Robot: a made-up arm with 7 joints.
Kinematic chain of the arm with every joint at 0, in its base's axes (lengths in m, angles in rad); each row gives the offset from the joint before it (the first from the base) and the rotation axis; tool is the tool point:
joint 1: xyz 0 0 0 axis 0 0.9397 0.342
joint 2: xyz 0 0 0 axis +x
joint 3: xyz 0 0 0 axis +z
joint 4: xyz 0.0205 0 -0.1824 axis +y
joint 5: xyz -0.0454 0 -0.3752 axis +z
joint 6: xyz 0 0 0 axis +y
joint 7: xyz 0 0 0 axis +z
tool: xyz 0 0 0
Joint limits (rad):
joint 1: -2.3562..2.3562
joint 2: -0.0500..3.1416
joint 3: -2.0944..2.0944
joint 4: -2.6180..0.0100
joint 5: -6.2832..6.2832
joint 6: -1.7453..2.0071
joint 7: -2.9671..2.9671
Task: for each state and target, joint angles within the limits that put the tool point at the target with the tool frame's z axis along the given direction. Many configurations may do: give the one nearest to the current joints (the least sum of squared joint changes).
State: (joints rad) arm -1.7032 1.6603 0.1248 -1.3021 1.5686 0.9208 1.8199
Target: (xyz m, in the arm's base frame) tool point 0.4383 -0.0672 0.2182 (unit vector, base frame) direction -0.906 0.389 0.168
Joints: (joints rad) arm -1.4224 0.9832 -0.6650 -1.2933 1.1404 0.7509 1.8199
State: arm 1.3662 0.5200 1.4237 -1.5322 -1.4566 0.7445 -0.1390
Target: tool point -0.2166 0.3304 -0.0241 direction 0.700 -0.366 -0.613
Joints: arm 1.5320 -0.0500 1.2353 -1.9468 -0.8703 1.1781 -0.1390
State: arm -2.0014 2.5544 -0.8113 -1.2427 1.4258 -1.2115 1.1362
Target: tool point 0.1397 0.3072 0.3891 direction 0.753 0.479 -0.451
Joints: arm -1.8890 2.0505 -0.9195 -1.1089 1.3539 -1.6425 1.1362
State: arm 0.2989 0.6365 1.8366 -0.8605 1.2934 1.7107 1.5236
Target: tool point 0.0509 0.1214 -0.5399 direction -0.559 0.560 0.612
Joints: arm 0.0798 -0.0500 0.9963 -0.5383 1.0767 1.1141 1.5236
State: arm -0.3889 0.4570 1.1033 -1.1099 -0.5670 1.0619 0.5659
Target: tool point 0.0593 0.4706 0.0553 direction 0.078 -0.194 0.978
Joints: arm -0.4766 0.7197 1.5638 -1.4227 -0.5830 1.9149 0.5659
